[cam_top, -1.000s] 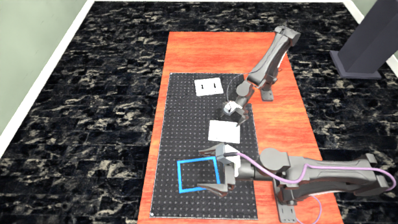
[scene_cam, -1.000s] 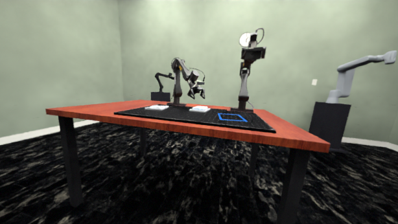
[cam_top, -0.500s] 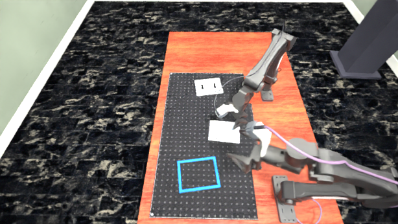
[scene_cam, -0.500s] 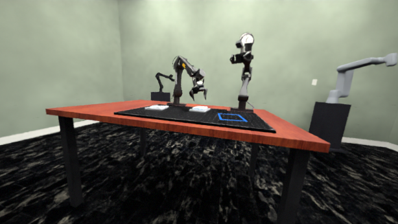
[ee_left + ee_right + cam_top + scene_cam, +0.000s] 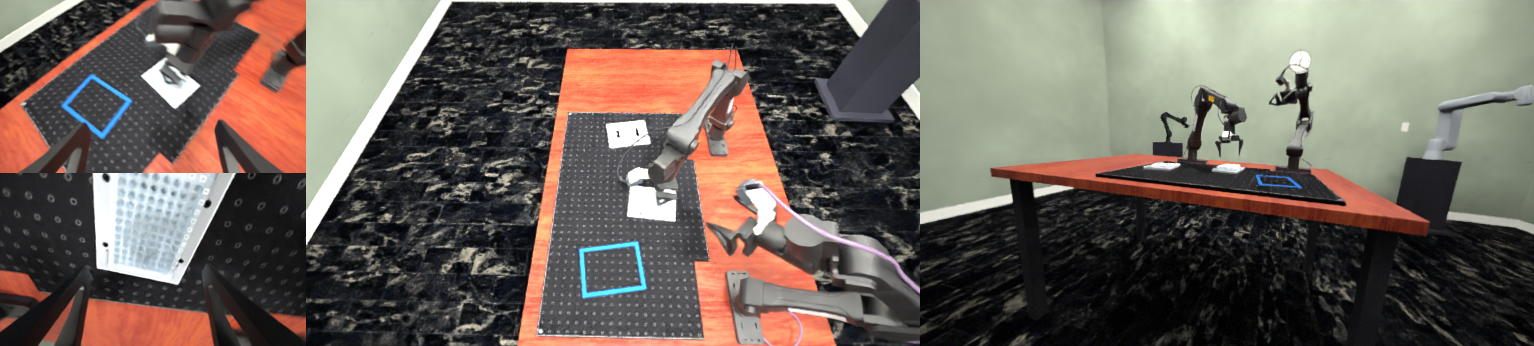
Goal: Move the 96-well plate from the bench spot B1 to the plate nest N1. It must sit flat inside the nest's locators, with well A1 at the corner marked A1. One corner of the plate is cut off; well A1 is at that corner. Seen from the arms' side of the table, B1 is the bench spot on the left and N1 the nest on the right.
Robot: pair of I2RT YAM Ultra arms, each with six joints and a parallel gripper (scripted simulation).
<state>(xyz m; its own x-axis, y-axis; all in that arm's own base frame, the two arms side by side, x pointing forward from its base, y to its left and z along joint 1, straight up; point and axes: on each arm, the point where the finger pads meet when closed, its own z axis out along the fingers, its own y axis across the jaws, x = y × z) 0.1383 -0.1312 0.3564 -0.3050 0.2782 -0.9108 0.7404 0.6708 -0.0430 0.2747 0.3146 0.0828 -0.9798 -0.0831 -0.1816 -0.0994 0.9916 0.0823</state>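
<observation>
The 96-well plate is 60 mm below my right hand and 10 mm ahead of it. Round my right hand: nest plate: 310 mm to the right, 110 mm ahead, 70 mm below.
</observation>
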